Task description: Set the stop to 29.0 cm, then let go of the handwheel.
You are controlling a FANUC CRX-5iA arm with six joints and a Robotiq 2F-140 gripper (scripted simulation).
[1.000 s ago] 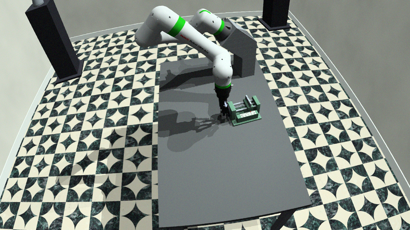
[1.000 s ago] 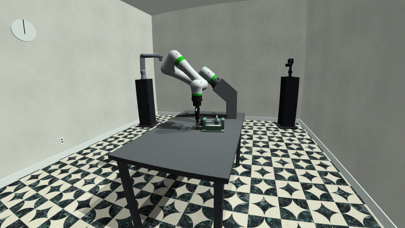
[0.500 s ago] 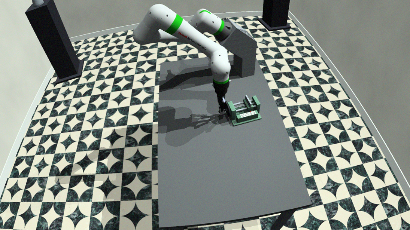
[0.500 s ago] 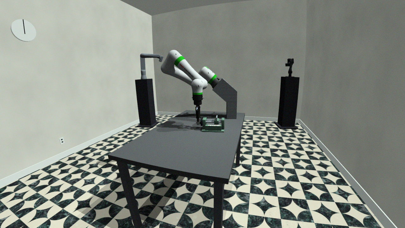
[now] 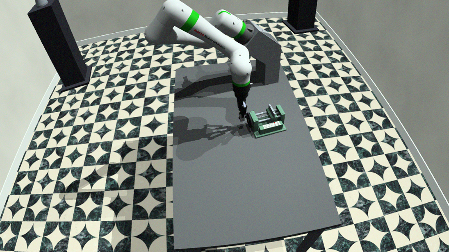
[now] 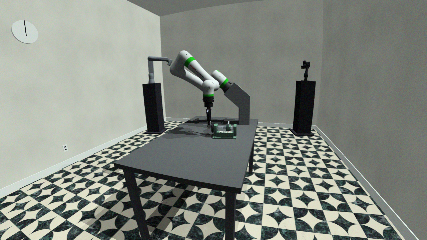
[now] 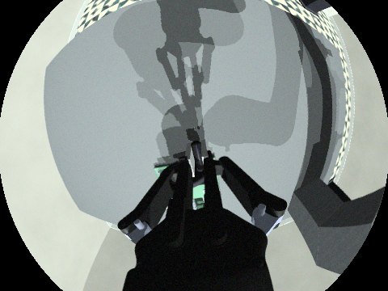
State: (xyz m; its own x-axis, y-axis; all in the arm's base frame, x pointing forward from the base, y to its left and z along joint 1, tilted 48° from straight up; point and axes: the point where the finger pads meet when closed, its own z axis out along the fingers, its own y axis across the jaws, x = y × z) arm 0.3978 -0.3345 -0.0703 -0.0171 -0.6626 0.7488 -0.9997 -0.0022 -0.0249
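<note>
The black handwheel is 10 mm ahead of my hand, 20 mm to the left of it and 20 mm below it. From my hand the other things lie so: green stop fixture: 50 mm ahead, 180 mm to the left.
</note>
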